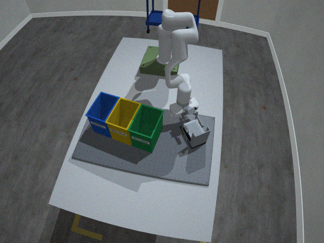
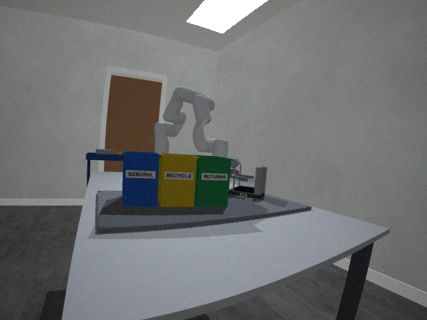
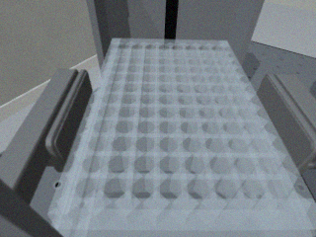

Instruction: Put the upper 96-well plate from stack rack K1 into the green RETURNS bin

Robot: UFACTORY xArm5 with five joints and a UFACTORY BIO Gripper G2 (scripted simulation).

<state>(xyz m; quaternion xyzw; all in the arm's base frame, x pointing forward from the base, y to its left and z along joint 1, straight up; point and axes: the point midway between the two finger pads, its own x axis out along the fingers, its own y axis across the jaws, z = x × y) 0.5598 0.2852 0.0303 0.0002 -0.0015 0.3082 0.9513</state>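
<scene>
My gripper is now 5 cm above the black plate, 2 cm short of it and 1 cm to the right of it. Round my hand: blue general bin 51 cm to the right, 5 cm ahead, 1 cm above; then green returns bin 25 cm to the right, 8 cm ahead, 1 cm above; then yellow recycle bin 38 cm to the right, 6 cm ahead, 1 cm above.
</scene>
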